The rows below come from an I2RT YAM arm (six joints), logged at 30 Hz.
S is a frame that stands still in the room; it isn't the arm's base.
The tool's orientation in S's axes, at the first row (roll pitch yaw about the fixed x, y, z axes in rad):
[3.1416, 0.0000, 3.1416]
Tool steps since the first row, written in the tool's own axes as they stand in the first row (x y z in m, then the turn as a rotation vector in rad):
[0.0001, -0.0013, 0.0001, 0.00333, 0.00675, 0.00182]
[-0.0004, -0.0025, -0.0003, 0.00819, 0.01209, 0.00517]
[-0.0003, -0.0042, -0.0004, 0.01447, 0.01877, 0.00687]
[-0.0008, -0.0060, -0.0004, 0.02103, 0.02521, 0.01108]
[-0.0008, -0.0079, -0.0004, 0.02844, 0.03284, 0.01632]
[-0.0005, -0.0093, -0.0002, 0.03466, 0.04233, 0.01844]
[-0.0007, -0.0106, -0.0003, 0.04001, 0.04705, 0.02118]
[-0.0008, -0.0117, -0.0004, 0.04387, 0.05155, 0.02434]
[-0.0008, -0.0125, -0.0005, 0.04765, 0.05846, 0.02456]
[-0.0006, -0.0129, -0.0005, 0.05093, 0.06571, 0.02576]
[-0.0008, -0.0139, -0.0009, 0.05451, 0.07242, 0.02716]
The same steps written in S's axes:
[-0.0001, -0.0013, -0.0001, -0.00333, 0.00675, -0.00182]
[0.0004, -0.0025, 0.0003, -0.00819, 0.01209, -0.00517]
[0.0003, -0.0042, 0.0004, -0.01447, 0.01877, -0.00687]
[0.0008, -0.0060, 0.0004, -0.02103, 0.02521, -0.01108]
[0.0008, -0.0079, 0.0004, -0.02844, 0.03284, -0.01632]
[0.0005, -0.0093, 0.0002, -0.03466, 0.04233, -0.01844]
[0.0007, -0.0106, 0.0003, -0.04001, 0.04705, -0.02118]
[0.0008, -0.0117, 0.0004, -0.04387, 0.05155, -0.02434]
[0.0008, -0.0125, 0.0005, -0.04765, 0.05846, -0.02456]
[0.0006, -0.0129, 0.0005, -0.05093, 0.06571, -0.02576]
[0.0008, -0.0139, 0.0009, -0.05451, 0.07242, -0.02716]

